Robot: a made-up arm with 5 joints.
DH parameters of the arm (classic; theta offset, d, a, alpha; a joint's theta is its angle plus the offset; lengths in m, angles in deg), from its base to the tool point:
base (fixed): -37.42 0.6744 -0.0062 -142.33
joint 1: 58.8 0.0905 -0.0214 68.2
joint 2: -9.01 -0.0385 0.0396 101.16
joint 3: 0 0.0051 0.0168 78.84
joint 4: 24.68 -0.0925 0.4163 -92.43
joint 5: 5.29 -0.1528 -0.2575 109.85
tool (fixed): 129.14 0.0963 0 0
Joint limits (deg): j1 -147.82..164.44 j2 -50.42..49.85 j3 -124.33..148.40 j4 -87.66..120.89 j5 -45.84..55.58
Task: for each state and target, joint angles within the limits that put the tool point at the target. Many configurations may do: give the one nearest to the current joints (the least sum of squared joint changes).
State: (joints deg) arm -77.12 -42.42 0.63 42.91 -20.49
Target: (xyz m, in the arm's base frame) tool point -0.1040 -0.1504 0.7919
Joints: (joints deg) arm -66.27 -46.68 -41.80 61.01 -8.09
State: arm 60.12 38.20 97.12 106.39 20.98
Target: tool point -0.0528 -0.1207 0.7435
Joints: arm 57.57 32.74 100.99 102.81 -11.60
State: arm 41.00 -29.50 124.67 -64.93 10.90
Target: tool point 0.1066 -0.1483 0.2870
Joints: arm 38.62 -29.50 121.76 -64.52 45.51
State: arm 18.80 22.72 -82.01 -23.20 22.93
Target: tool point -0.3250 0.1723 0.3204
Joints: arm -8.48 4.86 -61.52 -44.35 52.68
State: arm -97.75 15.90 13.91 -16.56 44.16
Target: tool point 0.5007 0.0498 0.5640
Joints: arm -105.92 25.01 24.31 -21.64 53.20
